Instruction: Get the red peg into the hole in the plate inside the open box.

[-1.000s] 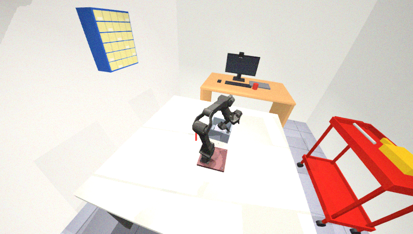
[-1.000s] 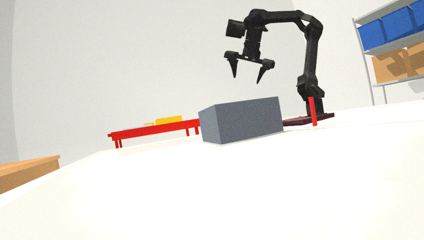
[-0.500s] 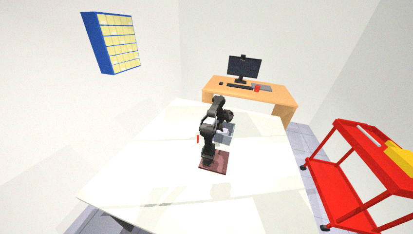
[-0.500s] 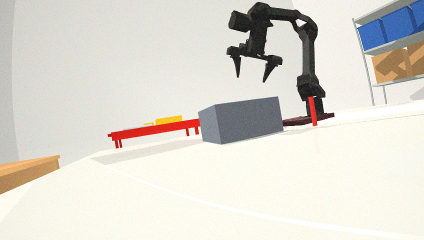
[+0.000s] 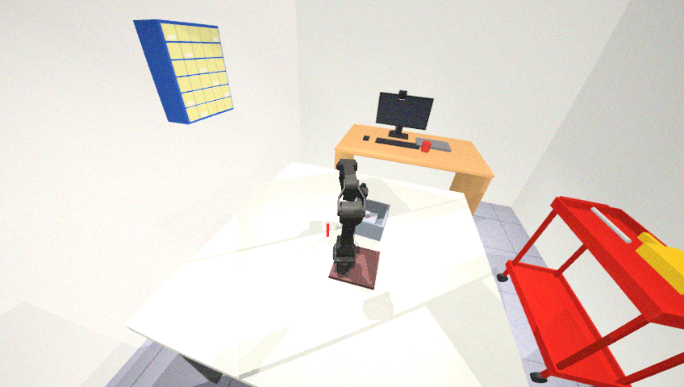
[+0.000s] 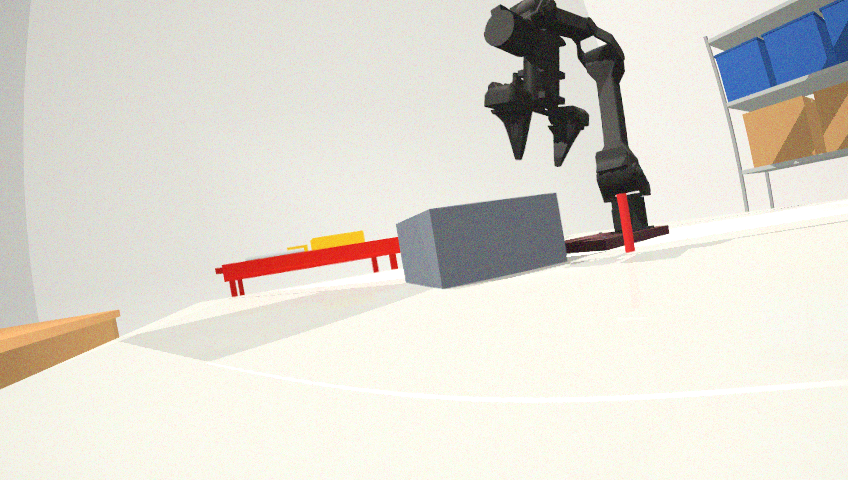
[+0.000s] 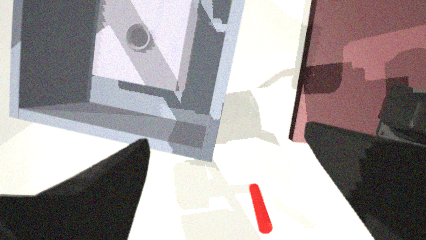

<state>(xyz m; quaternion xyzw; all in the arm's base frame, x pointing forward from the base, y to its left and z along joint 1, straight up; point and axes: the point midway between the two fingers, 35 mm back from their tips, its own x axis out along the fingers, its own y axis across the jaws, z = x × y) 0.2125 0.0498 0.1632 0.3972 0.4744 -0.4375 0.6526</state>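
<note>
Right now the red peg is 11 cm below my gripper tip, 10 cm to the left of it and 6 cm behind it. The rest, counted from my gripper tip: plate 10 cm below, 10 cm ahead, 6 cm to the right; grey box 12 cm below, 10 cm ahead, 6 cm to the right.
</note>
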